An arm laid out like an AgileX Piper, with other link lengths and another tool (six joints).
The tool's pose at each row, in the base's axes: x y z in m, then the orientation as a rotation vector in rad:
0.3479, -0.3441, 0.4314, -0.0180, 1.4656, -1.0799
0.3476, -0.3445, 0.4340, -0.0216, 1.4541, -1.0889
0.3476, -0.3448, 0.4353, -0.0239, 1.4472, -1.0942
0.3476, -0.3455, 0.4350, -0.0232, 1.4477, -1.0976
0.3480, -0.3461, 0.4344, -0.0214, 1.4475, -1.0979
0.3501, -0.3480, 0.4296, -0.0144, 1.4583, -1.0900
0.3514, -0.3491, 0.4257, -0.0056, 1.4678, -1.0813
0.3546, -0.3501, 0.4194, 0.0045, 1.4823, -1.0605
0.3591, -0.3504, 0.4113, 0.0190, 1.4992, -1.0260
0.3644, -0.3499, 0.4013, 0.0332, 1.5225, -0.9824
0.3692, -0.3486, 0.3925, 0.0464, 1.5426, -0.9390
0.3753, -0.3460, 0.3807, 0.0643, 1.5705, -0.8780
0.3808, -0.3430, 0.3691, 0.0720, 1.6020, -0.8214
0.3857, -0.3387, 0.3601, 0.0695, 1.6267, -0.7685
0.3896, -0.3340, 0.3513, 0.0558, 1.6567, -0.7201
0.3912, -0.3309, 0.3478, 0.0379, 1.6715, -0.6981
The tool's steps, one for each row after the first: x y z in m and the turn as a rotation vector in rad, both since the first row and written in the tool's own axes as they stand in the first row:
-0.0017, -0.0020, 0.0005, 0.0077, -0.0090, -0.0058
-0.0025, -0.0029, 0.0009, 0.0123, -0.0144, -0.0093
-0.0019, -0.0031, 0.0013, 0.0143, -0.0129, -0.0114
-0.0012, -0.0029, 0.0018, 0.0155, -0.0123, -0.0106
0.0031, 0.0001, 0.0037, 0.0105, -0.0023, -0.0035
0.0065, 0.0026, 0.0046, 0.0065, 0.0072, 0.0054
0.0111, 0.0077, 0.0065, -0.0055, 0.0187, 0.0223
0.0164, 0.0150, 0.0087, -0.0237, 0.0311, 0.0504
0.0226, 0.0243, 0.0106, -0.0497, 0.0474, 0.0830
0.0274, 0.0330, 0.0120, -0.0749, 0.0611, 0.1153
0.0335, 0.0451, 0.0130, -0.1106, 0.0808, 0.1599
0.0394, 0.0569, 0.0133, -0.1509, 0.1010, 0.1945
0.0426, 0.0675, 0.0129, -0.1919, 0.1125, 0.2223
0.0457, 0.0777, 0.0116, -0.2385, 0.1252, 0.2390
0.0462, 0.0825, 0.0103, -0.2664, 0.1274, 0.2396

